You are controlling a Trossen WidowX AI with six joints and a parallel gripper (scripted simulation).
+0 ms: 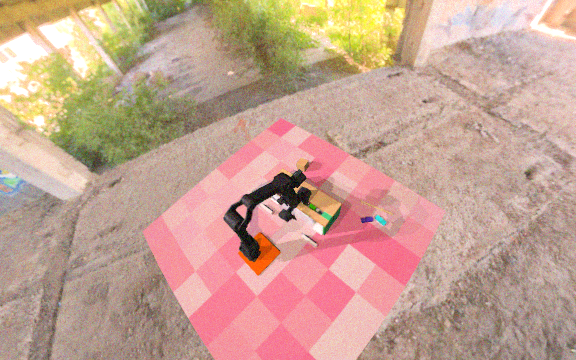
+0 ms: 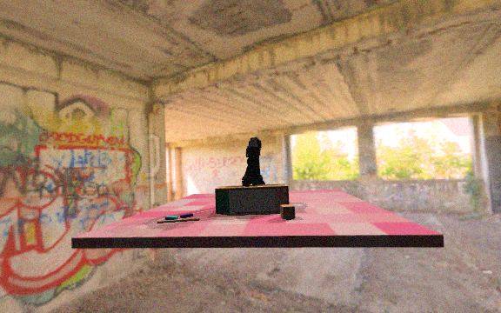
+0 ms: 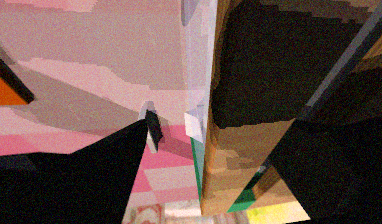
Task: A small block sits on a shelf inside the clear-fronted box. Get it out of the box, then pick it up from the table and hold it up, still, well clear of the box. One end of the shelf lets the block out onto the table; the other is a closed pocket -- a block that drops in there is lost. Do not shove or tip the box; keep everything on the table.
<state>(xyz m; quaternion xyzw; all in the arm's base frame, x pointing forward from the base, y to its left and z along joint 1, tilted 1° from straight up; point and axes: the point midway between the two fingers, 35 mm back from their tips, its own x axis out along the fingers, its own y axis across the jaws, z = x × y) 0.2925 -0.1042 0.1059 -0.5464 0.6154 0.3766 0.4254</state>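
The green block lies 50 mm ahead of my gripper tip and 30 mm to the right of it. Round my gripper tip: box (40 mm ahead, 40 mm to the left, 20 mm below); tan cube (310 mm ahead, 180 mm to the left, 60 mm below); purple piece (160 mm ahead, 300 mm to the right, 80 mm below).
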